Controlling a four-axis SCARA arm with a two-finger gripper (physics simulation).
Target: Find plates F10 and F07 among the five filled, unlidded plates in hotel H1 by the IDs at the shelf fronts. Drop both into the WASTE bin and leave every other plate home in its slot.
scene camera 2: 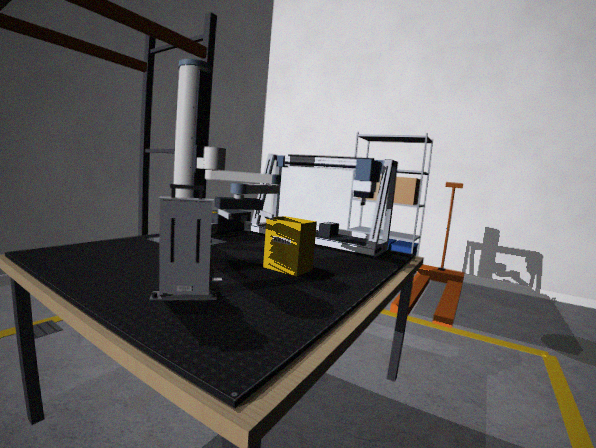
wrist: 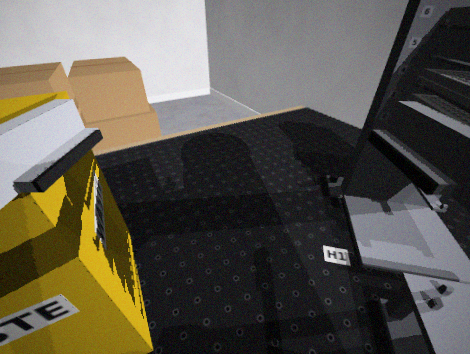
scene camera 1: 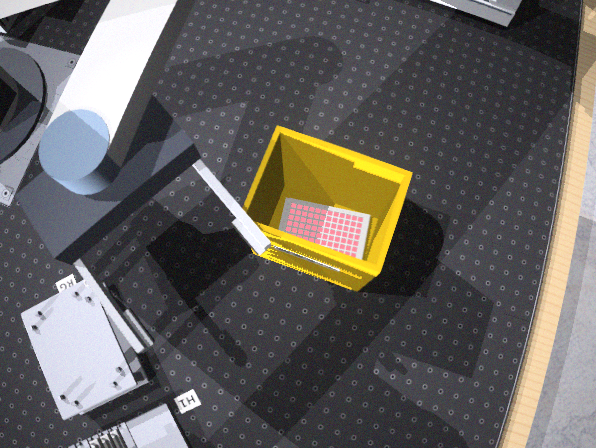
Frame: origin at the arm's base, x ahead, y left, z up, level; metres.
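Where they show: gripper, fingertip midpoint: [scene camera 2: 251,216] [wrist: 235,118] [scene camera 1: 205,299].
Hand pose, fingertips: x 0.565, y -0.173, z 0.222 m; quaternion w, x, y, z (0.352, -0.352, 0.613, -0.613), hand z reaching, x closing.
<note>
After its pixels a point has its place.
My gripper [scene camera 1: 202,295] @[y -0.173, x 0.565, z 0.222 m] [scene camera 2: 235,214] [wrist: 235,118] @[y -0.173, x 0.565, z 0.222 m] is open and empty, turned between the bin and the hotel. One finger overlaps the near left corner of the yellow WASTE bin [scene camera 1: 320,175] @[y 0.027, x 0.626, z 0.116 m] [scene camera 2: 305,250] @[y -0.038, x 0.726, z 0.106 m] [wrist: 110,320] @[y -0.075, x 0.565, z 0.100 m] in scene camera 1; whether they touch is unclear. The other finger is beside the RG stand. Plate F10 [scene camera 1: 325,225] @[y -0.012, x 0.651, z 0.029 m], with pink wells, lies flat on the bin floor; its ID is not legible. Hotel H1 [scene camera 1: 155,425] @[y -0.367, x 0.516, z 0.021 m] [wrist: 388,75] @[y -0.428, x 0.623, z 0.211 m] is cut off at the bottom of scene camera 1 and at the right of the wrist view. F07 cannot be identified.
The RG stand [scene camera 1: 77,350] @[y -0.301, x 0.388, z 0.073 m] [wrist: 445,325] @[y -0.294, x 0.442, z 0.073 m], with small pins on top, is between the arm and H1. The H1 label [scene camera 1: 187,401] @[y -0.318, x 0.547, z 0.013 m] [wrist: 336,255] @[y -0.318, x 0.547, z 0.013 m] lies on the dark table. A gantry machine [scene camera 2: 382,200] @[y 0.521, x 0.840, z 0.300 m] stands behind the bin. Cardboard boxes [wrist: 107,90] are beyond the table.
</note>
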